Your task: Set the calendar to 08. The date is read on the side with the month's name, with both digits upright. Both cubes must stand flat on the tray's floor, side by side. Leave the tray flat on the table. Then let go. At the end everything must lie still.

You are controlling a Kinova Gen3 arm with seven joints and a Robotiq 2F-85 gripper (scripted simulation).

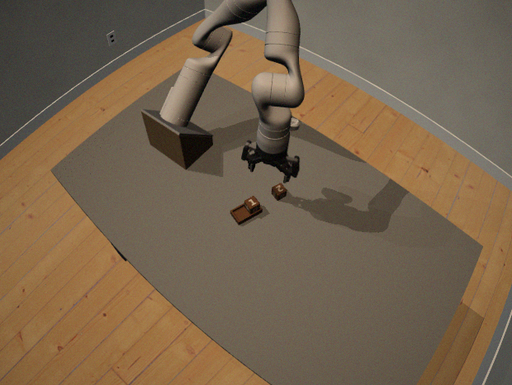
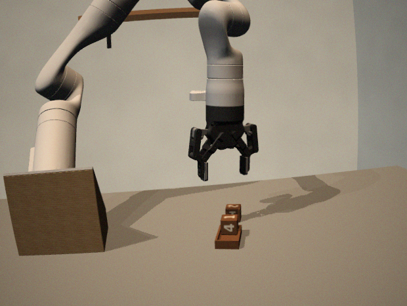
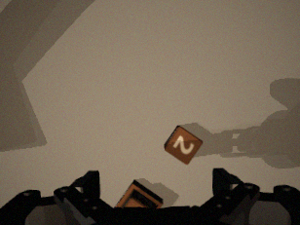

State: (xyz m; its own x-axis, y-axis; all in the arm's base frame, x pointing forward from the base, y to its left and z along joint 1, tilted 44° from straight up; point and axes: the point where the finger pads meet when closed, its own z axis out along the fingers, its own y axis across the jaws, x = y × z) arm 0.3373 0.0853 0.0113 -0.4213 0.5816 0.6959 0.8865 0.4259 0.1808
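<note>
The brown tray lies 100 mm below my hand and 80 mm to the right of it. Also, from my hand: brown cube (90 mm below, 30 mm to the left, 20 mm ahead).
</note>
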